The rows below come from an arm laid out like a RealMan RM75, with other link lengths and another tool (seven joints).
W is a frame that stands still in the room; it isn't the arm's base.
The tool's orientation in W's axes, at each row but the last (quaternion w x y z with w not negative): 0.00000, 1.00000, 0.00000, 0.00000; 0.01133, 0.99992, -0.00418, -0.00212; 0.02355, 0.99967, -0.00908, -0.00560; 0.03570, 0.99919, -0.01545, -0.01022; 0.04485, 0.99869, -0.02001, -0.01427; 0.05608, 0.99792, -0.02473, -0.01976; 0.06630, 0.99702, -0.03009, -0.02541; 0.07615, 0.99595, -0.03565, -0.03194
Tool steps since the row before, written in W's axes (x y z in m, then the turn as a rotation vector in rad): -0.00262, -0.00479, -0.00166, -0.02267, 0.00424, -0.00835; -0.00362, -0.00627, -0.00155, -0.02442, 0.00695, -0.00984; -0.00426, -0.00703, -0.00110, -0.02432, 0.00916, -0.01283; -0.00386, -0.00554, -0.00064, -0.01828, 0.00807, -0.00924; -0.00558, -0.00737, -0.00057, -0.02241, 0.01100, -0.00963; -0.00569, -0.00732, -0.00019, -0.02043, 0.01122, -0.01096; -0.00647, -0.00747, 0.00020, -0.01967, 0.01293, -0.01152; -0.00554, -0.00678, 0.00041, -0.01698, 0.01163, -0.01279
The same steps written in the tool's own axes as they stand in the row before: -0.00262, 0.00479, 0.00166, -0.02267, -0.00424, 0.00835; -0.00356, 0.00626, 0.00171, -0.02444, -0.00697, 0.00979; -0.00412, 0.00705, 0.00148, -0.02435, -0.00932, 0.01267; -0.00367, 0.00559, 0.00111, -0.01834, -0.00816, 0.00903; -0.00525, 0.00750, 0.00139, -0.02258, -0.01095, 0.00929; -0.00529, 0.00751, 0.00124, -0.02057, -0.01141, 0.01050; -0.00599, 0.00778, 0.00113, -0.01989, -0.01322, 0.01079; -0.00502, 0.00711, 0.00099, -0.01704, -0.01231, 0.01205
